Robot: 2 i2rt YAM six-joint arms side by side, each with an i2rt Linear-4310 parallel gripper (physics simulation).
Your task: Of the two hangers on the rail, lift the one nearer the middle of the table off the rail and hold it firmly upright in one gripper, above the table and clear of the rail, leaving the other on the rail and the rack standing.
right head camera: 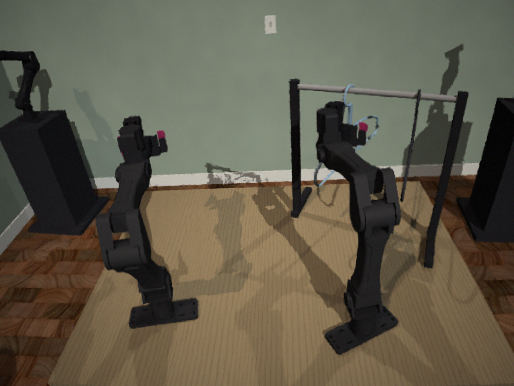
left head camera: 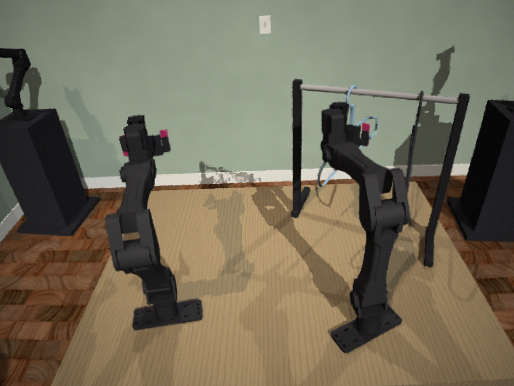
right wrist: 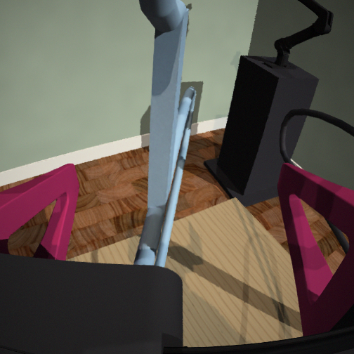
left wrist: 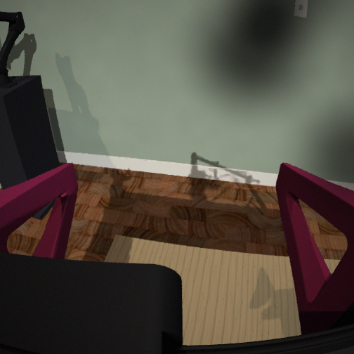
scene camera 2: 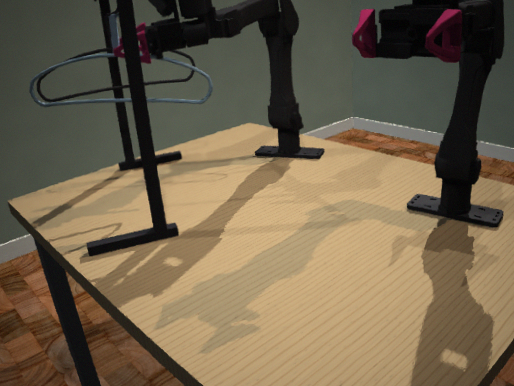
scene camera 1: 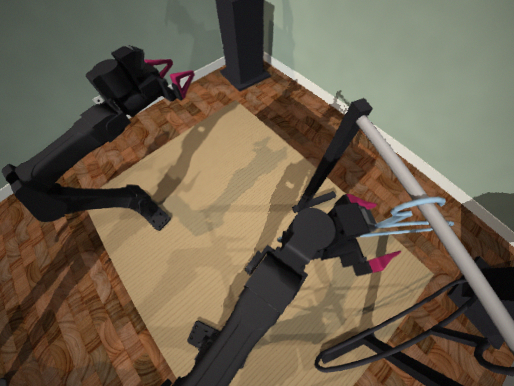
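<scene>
The light blue hanger hangs by its hook on the grey rail. The black hanger hangs farther along it. My right gripper is open at the blue hanger, whose flat stem shows between the spread fingers in the right wrist view. My left gripper is open and empty, high on the far side from the rack. The right arm hides part of the blue hanger in the head views.
The rack stands upright on black posts. The right wrist is close to the near-middle post. Dark pedestals stand off the table near the walls.
</scene>
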